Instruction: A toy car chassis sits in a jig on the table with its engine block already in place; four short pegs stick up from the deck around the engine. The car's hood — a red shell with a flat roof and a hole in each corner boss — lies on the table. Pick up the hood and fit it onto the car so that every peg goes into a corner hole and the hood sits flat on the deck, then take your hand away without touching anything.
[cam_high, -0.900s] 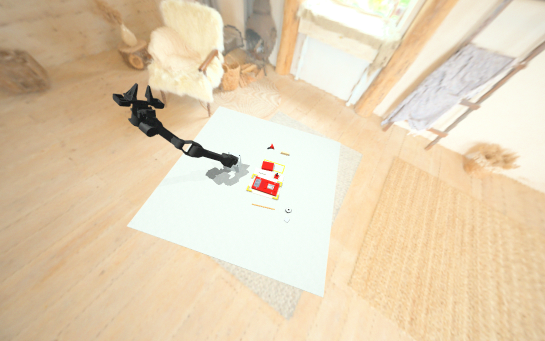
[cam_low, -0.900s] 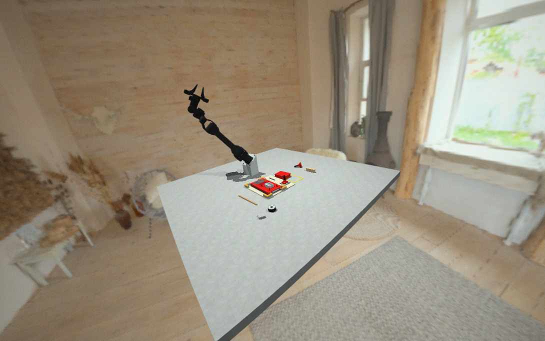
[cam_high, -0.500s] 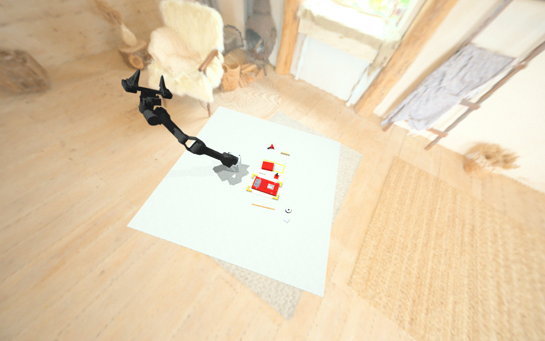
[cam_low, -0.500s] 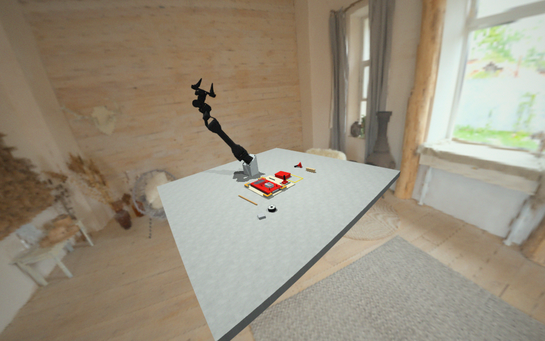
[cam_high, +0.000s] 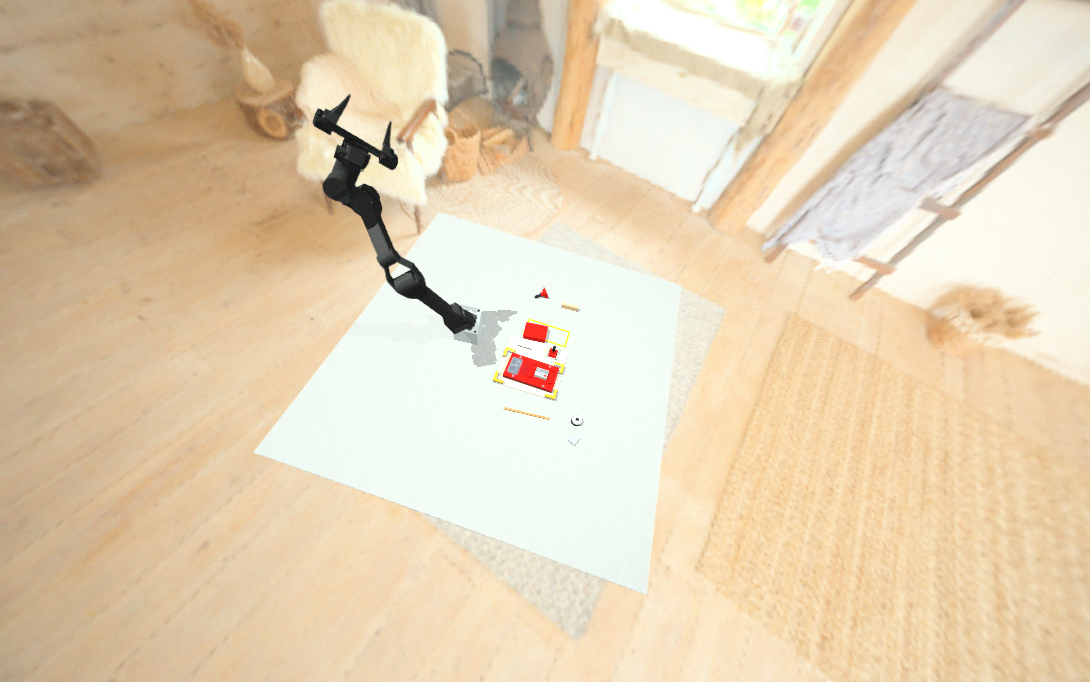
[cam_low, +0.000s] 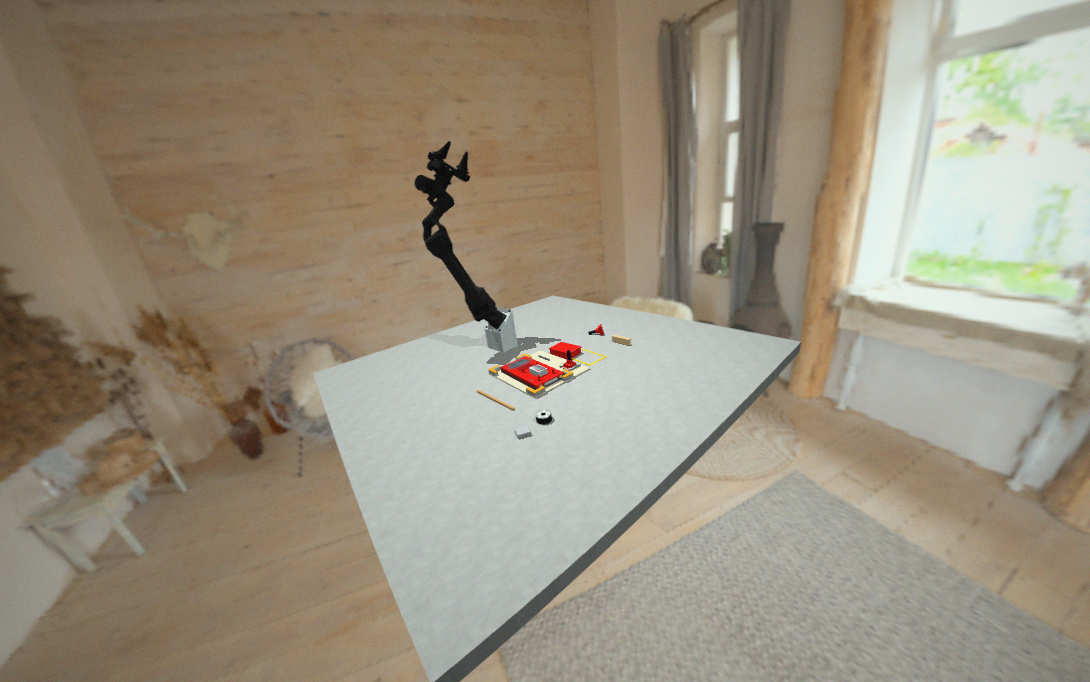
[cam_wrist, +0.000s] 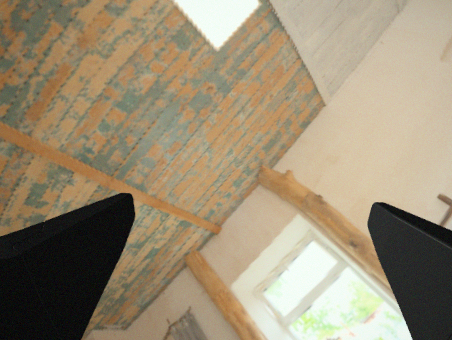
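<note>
The red hood lies 76 cm below my gripper tip, 47 cm ahead of it and 6 cm to the left of it. From my gripper tip the other things lie so: grey holder 74 cm below, 58 cm ahead, 1 cm to the right; wooden block 76 cm below, 56 cm ahead, 25 cm to the left; thin wooden stick 77 cm below, 57 cm ahead, 28 cm to the right.
</note>
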